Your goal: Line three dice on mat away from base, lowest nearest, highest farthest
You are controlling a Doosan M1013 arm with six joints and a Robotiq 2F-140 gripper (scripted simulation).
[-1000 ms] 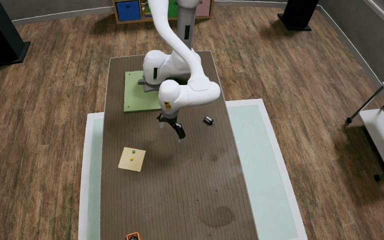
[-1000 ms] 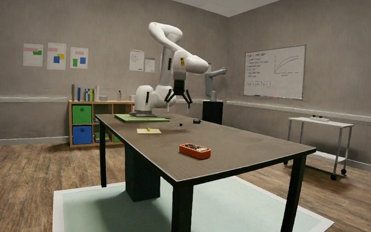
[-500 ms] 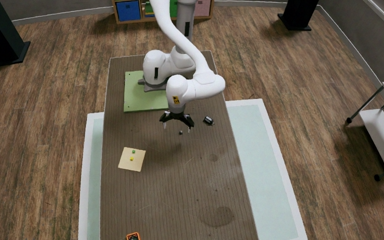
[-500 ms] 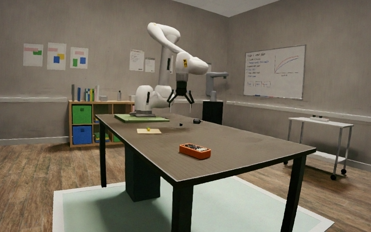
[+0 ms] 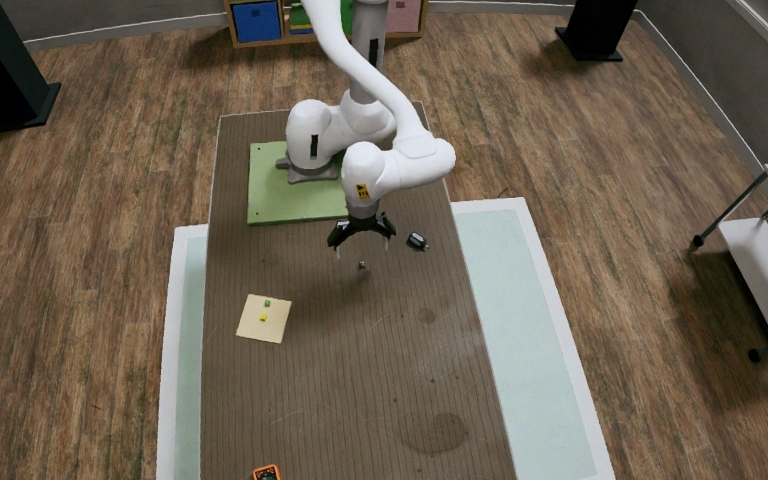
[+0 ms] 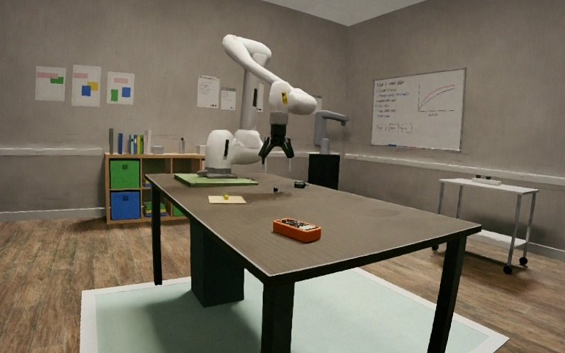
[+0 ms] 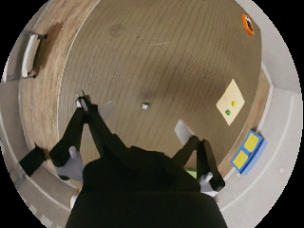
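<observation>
My hand is 100 mm above the small dark die. From my hand the other things lie so: yellow die (320 mm to the right, 140 mm ahead, 100 mm below); then small black object (200 mm to the left, 90 mm below, 60 mm behind); then green die (310 mm to the right, 100 mm below, 100 mm ahead).
</observation>
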